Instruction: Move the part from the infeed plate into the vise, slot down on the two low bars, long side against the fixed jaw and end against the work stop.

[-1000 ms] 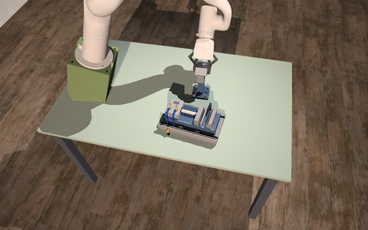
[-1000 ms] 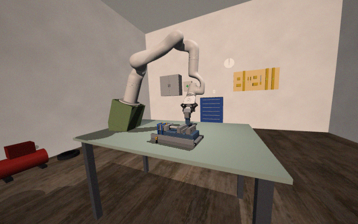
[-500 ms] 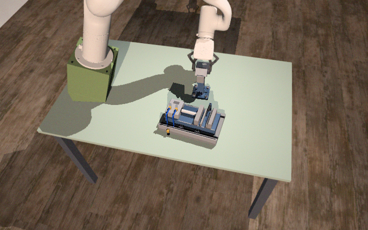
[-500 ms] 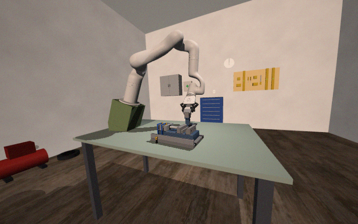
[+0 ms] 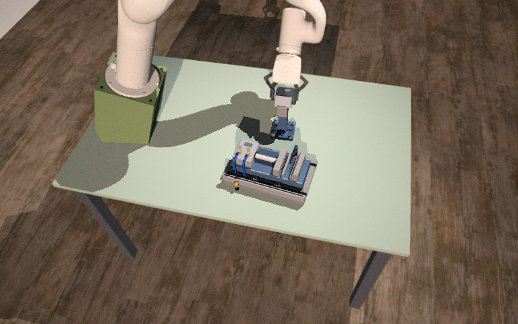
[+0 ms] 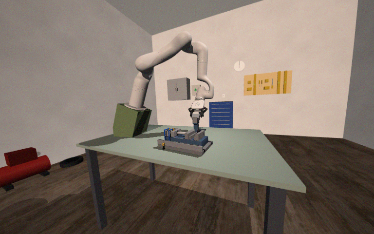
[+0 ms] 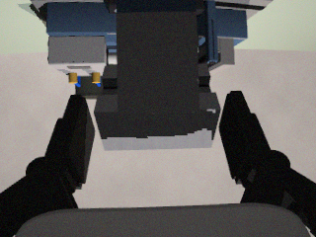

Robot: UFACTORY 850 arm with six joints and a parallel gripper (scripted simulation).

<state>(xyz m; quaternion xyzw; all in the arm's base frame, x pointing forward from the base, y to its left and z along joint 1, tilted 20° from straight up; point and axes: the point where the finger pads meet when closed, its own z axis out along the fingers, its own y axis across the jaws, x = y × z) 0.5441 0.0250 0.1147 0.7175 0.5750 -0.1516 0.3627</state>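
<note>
Now: the part 2 cm below my hand. Also, from my hand: white rod: 4 cm behind, 21 cm to the right, 9 cm below; blue post: 1 cm to the right, 11 cm below; work stop: 5 cm ahead, 19 cm to the right, 8 cm below.
</note>
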